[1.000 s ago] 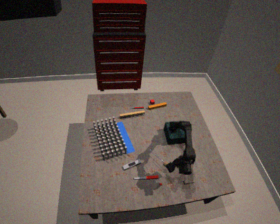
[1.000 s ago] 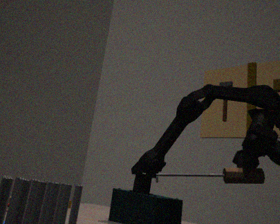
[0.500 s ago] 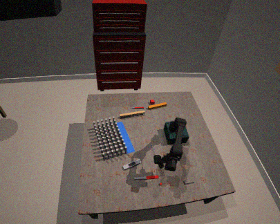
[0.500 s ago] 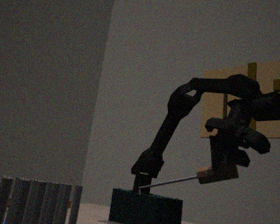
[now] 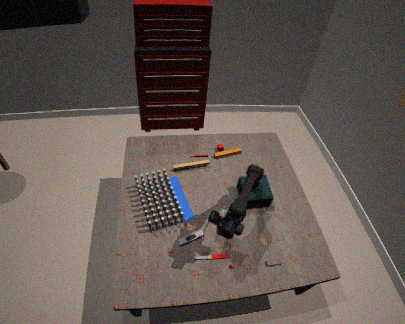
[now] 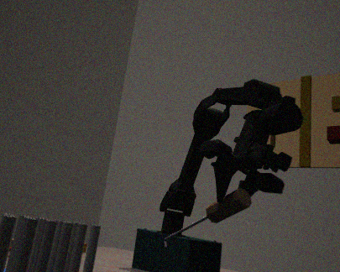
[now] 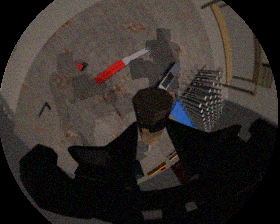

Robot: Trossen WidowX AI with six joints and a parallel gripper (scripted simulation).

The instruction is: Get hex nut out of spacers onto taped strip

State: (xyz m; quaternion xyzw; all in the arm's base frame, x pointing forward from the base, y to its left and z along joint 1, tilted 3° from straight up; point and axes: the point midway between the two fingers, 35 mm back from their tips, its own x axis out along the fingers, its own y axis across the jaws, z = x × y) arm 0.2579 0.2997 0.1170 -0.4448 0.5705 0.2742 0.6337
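The blue taped strip is 19 cm ahead of my gripper tip, 33 cm to the right of it and 17 cm below it. The rest, counted from my gripper tip: red-handled tool (4 cm ahead, 70 cm to the right, 17 cm below); then red bit (6 cm behind, 17 cm to the left, 17 cm below); then hook tool (3 cm behind, 9 cm to the right, 4 cm below).
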